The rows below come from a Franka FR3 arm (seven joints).
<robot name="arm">
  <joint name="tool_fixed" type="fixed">
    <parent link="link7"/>
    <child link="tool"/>
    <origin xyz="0 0 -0.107" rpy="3.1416 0 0"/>
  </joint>
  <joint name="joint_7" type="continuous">
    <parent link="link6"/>
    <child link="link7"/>
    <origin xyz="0.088 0 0" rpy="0 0 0"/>
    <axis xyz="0 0 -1"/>
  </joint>
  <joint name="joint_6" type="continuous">
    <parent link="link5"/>
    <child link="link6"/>
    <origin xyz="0 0 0" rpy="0 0 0"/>
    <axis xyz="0 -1 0"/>
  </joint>
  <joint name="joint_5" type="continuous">
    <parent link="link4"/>
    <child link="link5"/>
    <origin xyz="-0.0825 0 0.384" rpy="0 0 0"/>
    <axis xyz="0 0 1"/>
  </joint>
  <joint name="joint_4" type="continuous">
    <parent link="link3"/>
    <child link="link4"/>
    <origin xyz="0.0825 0 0" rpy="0 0 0"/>
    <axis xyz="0 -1 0"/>
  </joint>
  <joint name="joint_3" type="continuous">
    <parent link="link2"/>
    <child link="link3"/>
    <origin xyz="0 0 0.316" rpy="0 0 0"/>
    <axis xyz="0 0 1"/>
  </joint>
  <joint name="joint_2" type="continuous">
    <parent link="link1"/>
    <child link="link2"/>
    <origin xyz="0 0 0" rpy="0 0 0"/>
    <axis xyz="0 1 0"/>
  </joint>
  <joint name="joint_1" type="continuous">
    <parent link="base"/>
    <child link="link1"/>
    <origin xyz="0 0 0.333" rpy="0 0 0"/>
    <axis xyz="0 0 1"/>
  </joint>
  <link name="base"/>
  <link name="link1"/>
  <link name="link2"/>
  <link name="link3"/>
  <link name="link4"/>
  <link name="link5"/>
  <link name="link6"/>
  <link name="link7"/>
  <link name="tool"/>
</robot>
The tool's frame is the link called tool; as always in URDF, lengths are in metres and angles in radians. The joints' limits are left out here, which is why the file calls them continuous.
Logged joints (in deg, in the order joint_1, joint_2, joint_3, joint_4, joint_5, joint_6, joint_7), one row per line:
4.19, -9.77, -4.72, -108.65, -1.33, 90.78, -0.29
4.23, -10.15, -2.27, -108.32, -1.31, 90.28, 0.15
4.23, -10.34, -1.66, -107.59, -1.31, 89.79, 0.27
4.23, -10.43, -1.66, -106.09, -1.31, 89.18, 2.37
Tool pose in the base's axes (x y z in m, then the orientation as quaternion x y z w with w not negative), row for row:
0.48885, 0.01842, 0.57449, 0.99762, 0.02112, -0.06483, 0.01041
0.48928, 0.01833, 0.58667, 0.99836, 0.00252, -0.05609, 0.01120
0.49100, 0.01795, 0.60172, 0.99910, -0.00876, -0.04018, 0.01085
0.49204, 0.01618, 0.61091, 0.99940, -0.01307, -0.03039, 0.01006
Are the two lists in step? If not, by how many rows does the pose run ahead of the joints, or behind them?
The pose runs 2 rows ahead of the joints: the pose in row i belongs to the joints in row i + 2.
